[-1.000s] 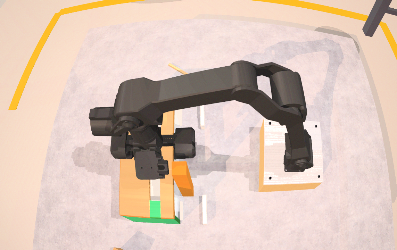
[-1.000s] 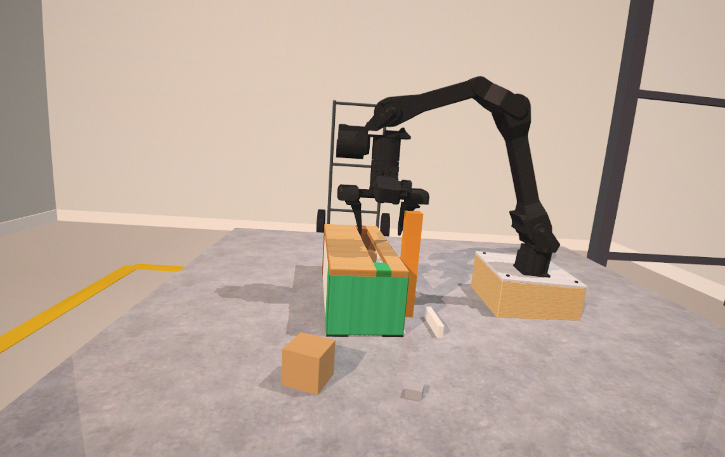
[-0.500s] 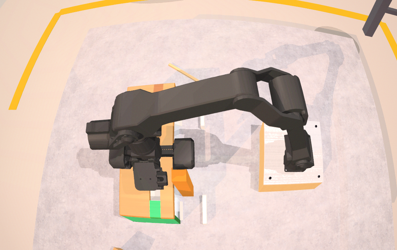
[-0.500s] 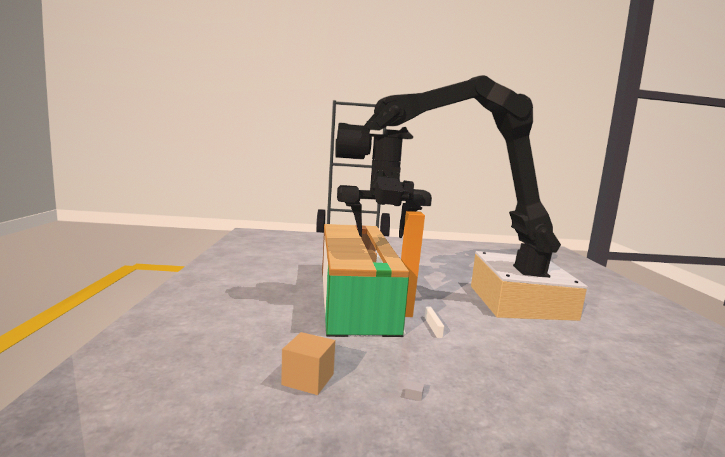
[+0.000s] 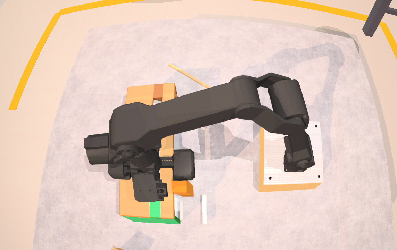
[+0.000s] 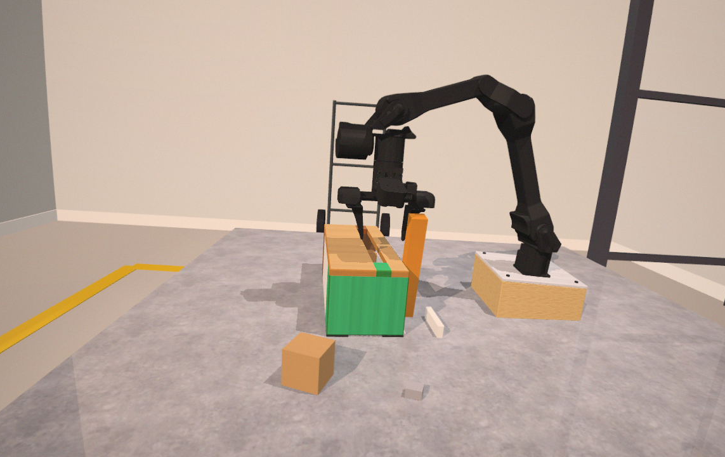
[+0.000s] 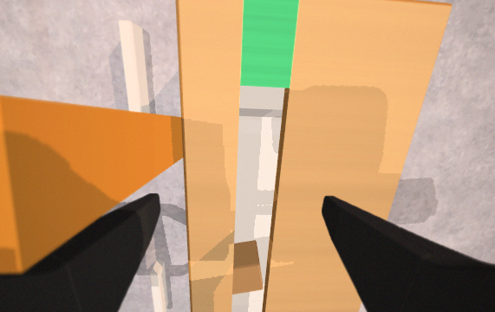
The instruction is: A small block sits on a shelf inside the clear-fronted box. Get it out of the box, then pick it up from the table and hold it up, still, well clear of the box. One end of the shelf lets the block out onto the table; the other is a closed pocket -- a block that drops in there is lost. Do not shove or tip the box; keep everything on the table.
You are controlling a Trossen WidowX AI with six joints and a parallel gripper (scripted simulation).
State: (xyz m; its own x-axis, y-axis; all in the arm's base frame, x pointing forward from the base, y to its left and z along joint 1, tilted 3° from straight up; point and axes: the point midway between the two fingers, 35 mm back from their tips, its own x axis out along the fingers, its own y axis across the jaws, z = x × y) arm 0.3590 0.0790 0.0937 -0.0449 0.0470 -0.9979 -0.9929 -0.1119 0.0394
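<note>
The box lies 10 cm below my gripper tip, 9 cm to the right of it and 1 cm ahead of it. Round my gripper tip: orange bar: 6 cm behind, 5 cm below, 1 cm to the left; thin tan stick: 40 cm to the right, 16 cm below, 2 cm behind.
</note>
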